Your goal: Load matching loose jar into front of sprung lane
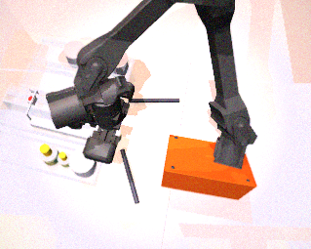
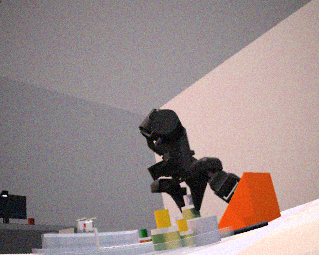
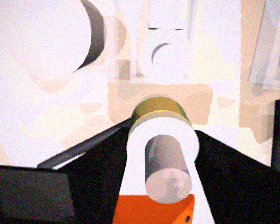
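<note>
Right now my gripper tip is 190 mm short of the lane, 60 mm above it and 10 mm to the left of it.
</note>
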